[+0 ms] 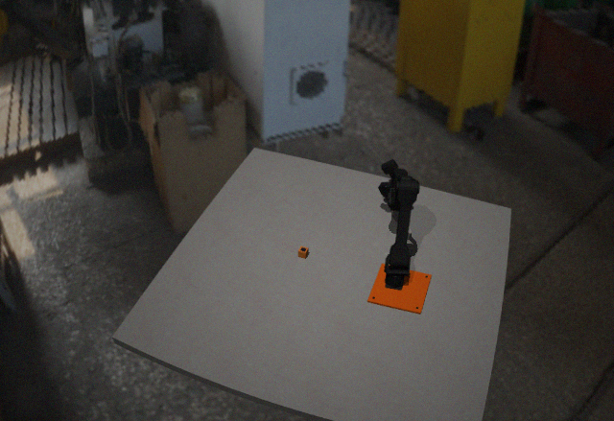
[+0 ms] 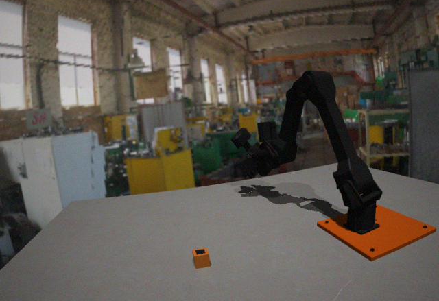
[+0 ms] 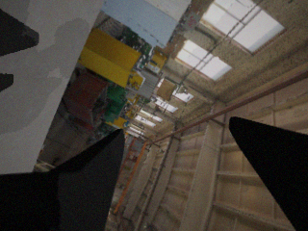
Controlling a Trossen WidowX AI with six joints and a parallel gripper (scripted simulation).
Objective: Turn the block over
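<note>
Right now the orange block is 290 mm ahead of my gripper tip, 470 mm to the left of it and 120 mm below it.
</note>
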